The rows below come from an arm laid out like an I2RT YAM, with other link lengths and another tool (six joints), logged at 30 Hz.
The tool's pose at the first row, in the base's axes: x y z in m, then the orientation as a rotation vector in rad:
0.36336, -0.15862, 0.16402, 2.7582, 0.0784, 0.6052
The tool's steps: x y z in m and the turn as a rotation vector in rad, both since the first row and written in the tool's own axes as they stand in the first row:
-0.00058, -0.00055, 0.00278, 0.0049, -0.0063, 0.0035
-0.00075, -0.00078, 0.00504, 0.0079, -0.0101, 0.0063
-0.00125, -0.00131, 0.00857, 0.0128, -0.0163, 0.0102
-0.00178, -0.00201, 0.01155, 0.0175, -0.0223, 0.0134
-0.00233, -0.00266, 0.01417, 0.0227, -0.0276, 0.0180
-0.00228, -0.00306, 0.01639, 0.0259, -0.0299, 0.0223
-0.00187, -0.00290, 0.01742, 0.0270, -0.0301, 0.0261
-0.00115, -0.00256, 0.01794, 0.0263, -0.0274, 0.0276
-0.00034, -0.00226, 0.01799, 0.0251, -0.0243, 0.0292
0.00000, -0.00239, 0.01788, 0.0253, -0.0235, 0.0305
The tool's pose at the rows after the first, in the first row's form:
0.36400, -0.15898, 0.16122, 2.7654, 0.0737, 0.5980
0.36479, -0.15944, 0.15914, 2.7699, 0.0700, 0.5938
0.36581, -0.16003, 0.15573, 2.7771, 0.0648, 0.5868
0.36658, -0.16030, 0.15273, 2.7839, 0.0605, 0.5798
0.36718, -0.16052, 0.15005, 2.7912, 0.0546, 0.5742
0.36816, -0.16078, 0.14804, 2.7958, 0.0491, 0.5724
0.36896, -0.16119, 0.14736, 2.7976, 0.0441, 0.5733
0.36982, -0.16158, 0.14731, 2.7965, 0.0425, 0.5773
0.37058, -0.16178, 0.14769, 2.7948, 0.0406, 0.5820
0.37084, -0.16158, 0.14788, 2.7950, 0.0390, 0.5834

